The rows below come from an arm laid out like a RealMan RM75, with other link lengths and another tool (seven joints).
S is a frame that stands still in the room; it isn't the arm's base.
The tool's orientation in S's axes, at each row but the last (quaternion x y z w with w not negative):
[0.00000, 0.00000, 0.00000, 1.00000]
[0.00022, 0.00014, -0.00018, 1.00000]
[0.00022, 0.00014, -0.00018, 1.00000]
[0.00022, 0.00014, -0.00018, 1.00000]
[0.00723, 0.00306, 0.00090, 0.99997]
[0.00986, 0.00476, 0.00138, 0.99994]
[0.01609, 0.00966, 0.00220, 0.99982]
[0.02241, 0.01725, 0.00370, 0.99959]
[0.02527, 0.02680, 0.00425, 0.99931]
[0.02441, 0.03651, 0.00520, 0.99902]
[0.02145, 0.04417, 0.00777, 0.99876]
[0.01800, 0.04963, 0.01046, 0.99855]
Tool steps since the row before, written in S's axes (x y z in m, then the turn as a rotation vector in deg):
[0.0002, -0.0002, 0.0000, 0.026, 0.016, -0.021]
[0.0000, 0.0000, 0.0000, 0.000, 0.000, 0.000]
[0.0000, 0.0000, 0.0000, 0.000, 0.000, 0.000]
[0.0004, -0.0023, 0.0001, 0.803, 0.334, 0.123]
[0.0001, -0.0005, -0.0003, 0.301, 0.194, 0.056]
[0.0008, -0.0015, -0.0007, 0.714, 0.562, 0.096]
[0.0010, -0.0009, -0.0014, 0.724, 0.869, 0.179]
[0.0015, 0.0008, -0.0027, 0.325, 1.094, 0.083]
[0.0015, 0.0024, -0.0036, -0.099, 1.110, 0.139]
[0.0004, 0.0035, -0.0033, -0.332, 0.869, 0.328]
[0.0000, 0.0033, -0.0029, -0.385, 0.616, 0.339]
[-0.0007, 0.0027, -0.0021, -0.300, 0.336, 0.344]
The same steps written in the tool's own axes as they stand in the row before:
[0.0002, -0.0002, 0.0000, 0.026, 0.016, -0.021]
[0.0000, 0.0000, 0.0000, 0.000, 0.000, 0.000]
[0.0000, 0.0000, 0.0000, 0.000, 0.000, 0.000]
[0.0004, -0.0023, 0.0001, 0.803, 0.334, 0.123]
[0.0001, -0.0005, -0.0003, 0.301, 0.194, 0.055]
[0.0008, -0.0015, -0.0007, 0.715, 0.562, 0.092]
[0.0010, -0.0009, -0.0014, 0.725, 0.871, 0.165]
[0.0016, 0.0007, -0.0027, 0.331, 1.094, 0.045]
[0.0017, 0.0022, -0.0036, -0.095, 1.116, 0.077]
[0.0007, 0.0033, -0.0034, -0.344, 0.887, 0.260]
[0.0003, 0.0032, -0.0030, -0.403, 0.635, 0.277]
[-0.0004, 0.0026, -0.0023, -0.325, 0.354, 0.301]

